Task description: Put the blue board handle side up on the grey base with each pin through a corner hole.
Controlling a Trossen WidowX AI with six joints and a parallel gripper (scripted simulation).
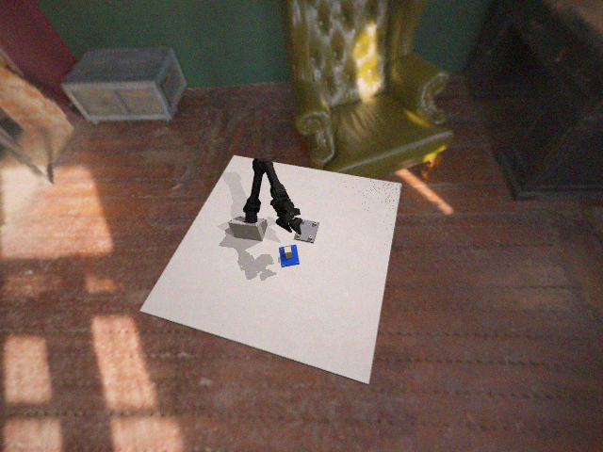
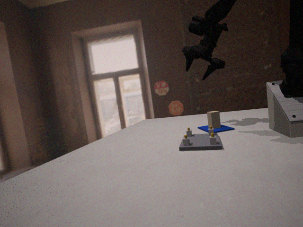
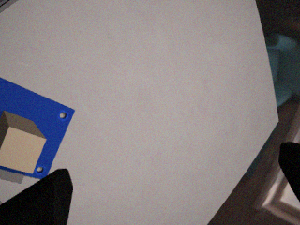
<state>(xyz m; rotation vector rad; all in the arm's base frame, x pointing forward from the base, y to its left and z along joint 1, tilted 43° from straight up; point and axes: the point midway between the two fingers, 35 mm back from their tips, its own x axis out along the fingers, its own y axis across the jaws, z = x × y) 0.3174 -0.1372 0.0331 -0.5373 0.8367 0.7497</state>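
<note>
Now: the flat blue board 6 cm behind my gripper tip, 2 cm to the right of it and 23 cm below it. Also, from my gripper tip: grey base 18 cm to the left, 25 cm below.
</note>
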